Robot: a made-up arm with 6 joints. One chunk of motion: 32 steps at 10 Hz.
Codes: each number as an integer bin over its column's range. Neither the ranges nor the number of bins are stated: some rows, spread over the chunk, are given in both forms.
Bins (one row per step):
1: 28 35 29 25 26 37
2: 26 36 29 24 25 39
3: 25 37 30 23 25 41
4: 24 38 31 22 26 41
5: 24 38 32 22 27 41
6: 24 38 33 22 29 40
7: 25 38 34 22 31 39
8: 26 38 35 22 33 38
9: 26 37 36 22 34 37
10: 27 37 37 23 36 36
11: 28 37 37 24 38 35
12: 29 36 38 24 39 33
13: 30 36 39 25 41 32
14: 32 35 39 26 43 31
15: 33 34 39 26 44 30
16: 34 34 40 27 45 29
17: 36 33 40 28 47 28
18: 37 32 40 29 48 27
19: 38 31 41 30 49 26
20: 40 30 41 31 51 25
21: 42 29 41 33 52 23
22: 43 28 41 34 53 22
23: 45 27 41 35 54 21
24: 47 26 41 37 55 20
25: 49 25 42 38 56 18
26: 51 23 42 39 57 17
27: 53 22 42 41 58 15
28: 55 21 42 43 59 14
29: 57 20 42 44 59 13
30: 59 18 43 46 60 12
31: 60 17 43 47 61 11
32: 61 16 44 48 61 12
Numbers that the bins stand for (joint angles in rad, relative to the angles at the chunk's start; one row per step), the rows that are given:
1: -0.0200 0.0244 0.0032 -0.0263 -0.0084 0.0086
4: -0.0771 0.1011 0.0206 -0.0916 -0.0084 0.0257
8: -0.0486 0.1011 0.0556 -0.0916 0.0405 0.0129
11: -0.0200 0.0756 0.0730 -0.0481 0.0754 0.0000
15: 0.0514 -0.0011 0.0905 -0.0046 0.1173 -0.0214
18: 0.1086 -0.0522 0.0992 0.0606 0.1452 -0.0343
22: 0.1943 -0.1544 0.1079 0.1694 0.1802 -0.0557
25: 0.2800 -0.2311 0.1167 0.2563 0.2011 -0.0729
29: 0.3943 -0.3589 0.1167 0.3868 0.2221 -0.0943
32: 0.4514 -0.4611 0.1341 0.4738 0.2360 -0.0986
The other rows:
2: -0.0486 0.0500 0.0032 -0.0481 -0.0154 0.0171
3: -0.0629 0.0756 0.0119 -0.0698 -0.0154 0.0257
5: -0.0771 0.1011 0.0294 -0.0916 -0.0014 0.0257
6: -0.0771 0.1011 0.0381 -0.0916 0.0125 0.0214
7: -0.0629 0.1011 0.0468 -0.0916 0.0265 0.0171
9: -0.0486 0.0756 0.0643 -0.0916 0.0475 0.0086
10: -0.0343 0.0756 0.0730 -0.0698 0.0614 0.0043
12: -0.0057 0.0500 0.0817 -0.0481 0.0824 -0.0086
13: 0.0086 0.0500 0.0905 -0.0263 0.0963 -0.0129
14: 0.0371 0.0244 0.0905 -0.0046 0.1103 -0.0171
16: 0.0657 -0.0011 0.0992 0.0171 0.1243 -0.0257
17: 0.0943 -0.0267 0.0992 0.0389 0.1383 -0.0300
19: 0.1229 -0.0778 0.1079 0.0824 0.1522 -0.0386
20: 0.1514 -0.1033 0.1079 0.1041 0.1662 -0.0429
21: 0.1800 -0.1289 0.1079 0.1476 0.1732 -0.0514
23: 0.2229 -0.1800 0.1079 0.1911 0.1871 -0.0600
24: 0.2514 -0.2056 0.1079 0.2346 0.1941 -0.0643
26: 0.3086 -0.2822 0.1167 0.2781 0.2081 -0.0771
27: 0.3371 -0.3078 0.1167 0.3216 0.2151 -0.0857
28: 0.3657 -0.3333 0.1167 0.3651 0.2221 -0.0900
30: 0.4229 -0.4100 0.1254 0.4303 0.2290 -0.0986
31: 0.4371 -0.4356 0.1254 0.4521 0.2360 -0.1029

